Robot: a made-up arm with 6 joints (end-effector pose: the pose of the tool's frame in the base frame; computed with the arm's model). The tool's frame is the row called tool.
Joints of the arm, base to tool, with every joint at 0 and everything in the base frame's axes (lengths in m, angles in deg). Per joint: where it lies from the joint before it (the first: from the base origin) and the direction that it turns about. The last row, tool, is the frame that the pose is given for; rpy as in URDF.
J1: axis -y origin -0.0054 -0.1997 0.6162
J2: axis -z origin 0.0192 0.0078 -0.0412
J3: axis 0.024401 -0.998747 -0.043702 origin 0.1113 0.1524 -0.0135
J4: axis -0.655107 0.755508 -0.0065 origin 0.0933 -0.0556 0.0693
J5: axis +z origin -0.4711 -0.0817 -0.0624
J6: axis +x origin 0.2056 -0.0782 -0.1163
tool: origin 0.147 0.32 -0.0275 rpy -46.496 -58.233 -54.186
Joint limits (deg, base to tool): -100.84..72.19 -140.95..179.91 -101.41..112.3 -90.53..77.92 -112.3..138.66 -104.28..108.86
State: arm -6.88 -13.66 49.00 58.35 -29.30 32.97
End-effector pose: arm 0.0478 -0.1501 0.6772 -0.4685 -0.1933 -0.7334 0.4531
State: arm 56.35 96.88 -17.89 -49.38 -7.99 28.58
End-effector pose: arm 0.1442 -0.3658 0.7666 -0.4430 -0.0423 0.8950 0.0314
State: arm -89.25 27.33 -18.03 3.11 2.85 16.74
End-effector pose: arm -0.0872 0.0165 0.4251 -0.7972 0.4642 -0.0774 0.3783
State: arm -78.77 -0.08 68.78 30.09 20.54 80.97
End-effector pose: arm 0.0186 -0.0025 0.6958 -0.2758 0.3425 -0.4258 0.7908
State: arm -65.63 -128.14 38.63 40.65 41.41 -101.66
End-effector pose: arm -0.3724 -0.0788 0.4317 0.3007 -0.7752 -0.3284 0.4480
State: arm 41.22 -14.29 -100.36 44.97 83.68 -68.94
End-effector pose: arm -0.3383 -0.0305 1.0430 -0.2163 -0.3553 0.5012 0.7588
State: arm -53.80 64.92 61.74 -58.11 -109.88 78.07
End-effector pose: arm -0.4436 -0.5915 0.2609 -0.5688 0.1756 0.8034 0.0076
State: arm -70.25 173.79 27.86 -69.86 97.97 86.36
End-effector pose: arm -0.1939 -0.5389 0.2644 -0.9007 0.0512 -0.3001 0.3100
